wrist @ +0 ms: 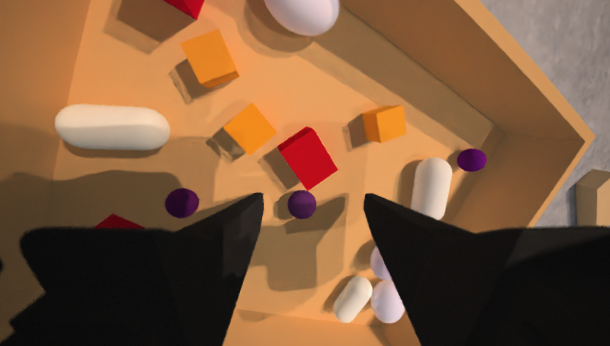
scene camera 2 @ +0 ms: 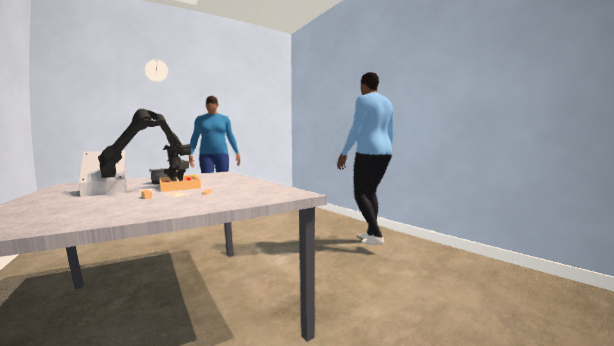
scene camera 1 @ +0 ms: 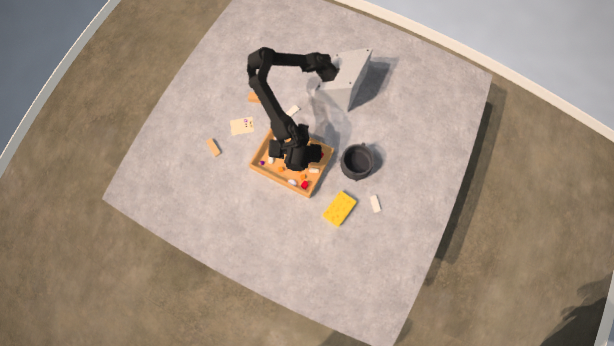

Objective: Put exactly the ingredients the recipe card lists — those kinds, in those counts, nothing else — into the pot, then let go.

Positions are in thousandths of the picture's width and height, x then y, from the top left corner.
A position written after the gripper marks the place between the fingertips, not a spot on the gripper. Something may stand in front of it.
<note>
In view: the gripper (wrist: 516, 579), a dark pot (scene camera 1: 582, 464), a red block (wrist: 499, 441) and an orange tray (scene camera 1: 442, 496).
The orange tray also shows in the wrist view (wrist: 761, 238). The wrist view does not show the dark pot: it is out of frame. Scene camera 2 misses the red block, which is hidden by the orange tray.
</note>
